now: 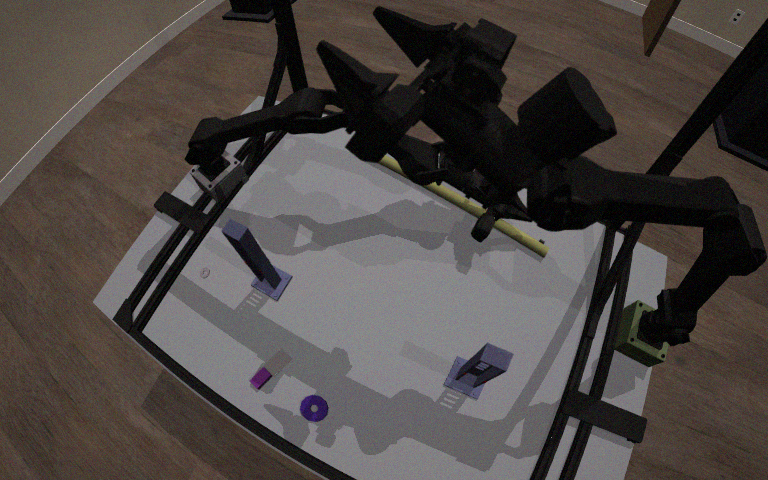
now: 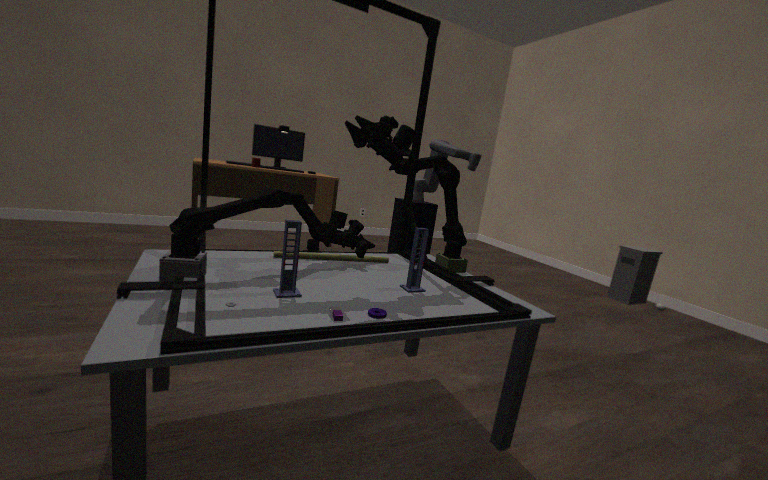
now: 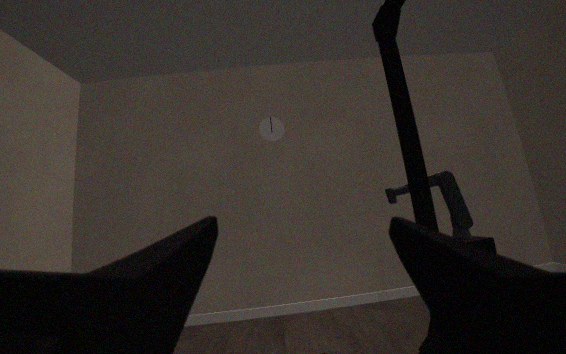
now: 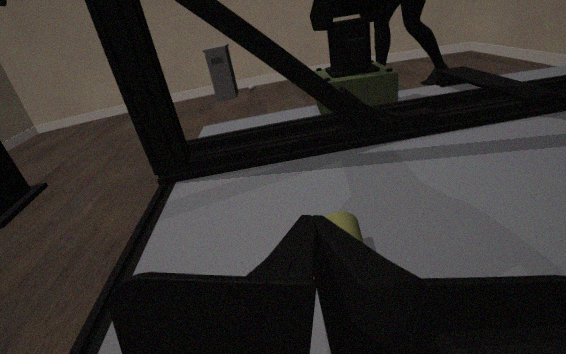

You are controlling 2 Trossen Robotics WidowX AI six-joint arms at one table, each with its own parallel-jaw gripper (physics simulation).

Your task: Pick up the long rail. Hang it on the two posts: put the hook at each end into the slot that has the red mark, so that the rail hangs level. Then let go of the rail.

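Places are measured from the left arm's base along level axes (x ahead, y left, z up), in metres.
Pixels of known places: left gripper, between the fingertips: (image 1: 349,24) (image 2: 350,119) (image 3: 304,225); right gripper, between the fingertips: (image 2: 374,246) (image 4: 310,226); left arm's base, origin of its link: (image 1: 651,330) (image 2: 452,256) (image 4: 351,70); right arm's base, origin of its link: (image 1: 214,167) (image 2: 184,255).
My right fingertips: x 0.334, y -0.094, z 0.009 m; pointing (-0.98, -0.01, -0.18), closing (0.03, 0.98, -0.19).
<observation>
Ahead of a thing's pixels: the offset from my right fingertips to its top centre.
The long yellow rail {0.042 m down, 0.173 m ahead, 0.006 m right} (image 1: 520,235) (image 2: 306,255) (image 4: 345,221) lies flat on the table near its far edge. My right gripper (image 1: 479,230) (image 2: 368,248) (image 4: 310,226) is shut with nothing between its fingers. It sits low, right against the rail near one end, and that end shows just past the fingertips. My left gripper (image 1: 348,28) (image 2: 352,125) (image 3: 304,225) is open and empty, held high above the table and facing the wall. Two purple slotted posts {0.148 m up, 0.410 m ahead, 0.357 m left} (image 1: 251,252) {0.148 m up, 0.020 m back, 0.332 m left} (image 1: 487,364) (image 2: 291,257) (image 2: 418,257) stand nearer the front. I cannot see their red marks.
A purple ring {0.058 m down, 0.192 m ahead, 0.523 m left} (image 1: 314,408) (image 2: 377,312) and a magenta block {0.051 m down, 0.303 m ahead, 0.507 m left} (image 1: 260,378) (image 2: 337,314) lie near the front edge. A black frame (image 1: 201,233) (image 2: 334,330) borders the table top. A desk with a monitor (image 2: 278,143) stands behind the table.
</observation>
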